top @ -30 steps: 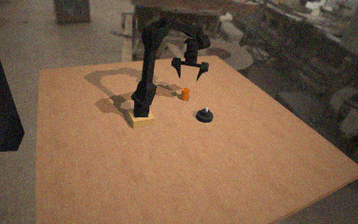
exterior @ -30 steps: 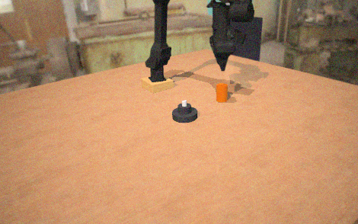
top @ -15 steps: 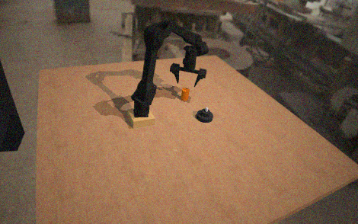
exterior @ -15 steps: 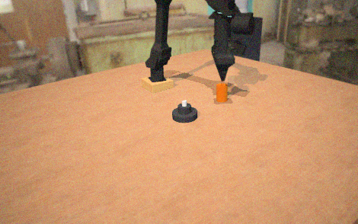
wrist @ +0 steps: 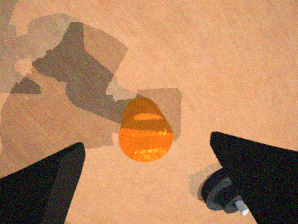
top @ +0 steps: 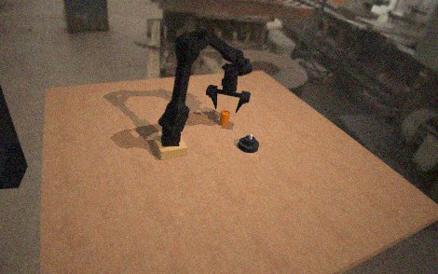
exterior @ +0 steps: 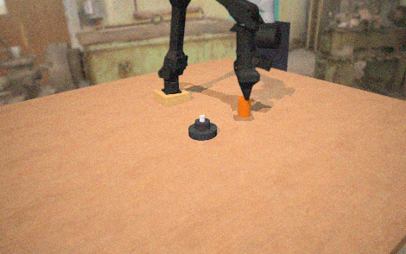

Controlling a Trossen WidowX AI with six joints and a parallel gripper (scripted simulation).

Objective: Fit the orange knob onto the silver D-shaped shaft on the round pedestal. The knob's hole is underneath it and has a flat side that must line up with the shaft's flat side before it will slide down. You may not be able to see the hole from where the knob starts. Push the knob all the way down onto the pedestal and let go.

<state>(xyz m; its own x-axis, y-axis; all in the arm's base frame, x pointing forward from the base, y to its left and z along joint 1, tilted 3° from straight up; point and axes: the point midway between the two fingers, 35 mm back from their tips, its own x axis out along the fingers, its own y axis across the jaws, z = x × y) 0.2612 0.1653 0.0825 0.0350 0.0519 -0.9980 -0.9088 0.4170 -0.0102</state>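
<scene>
The orange knob lies 3 cm below my gripper tip. From my gripper tip the other things lie so: round pedestal: 18 cm to the right, 6 cm ahead, 4 cm below.
</scene>
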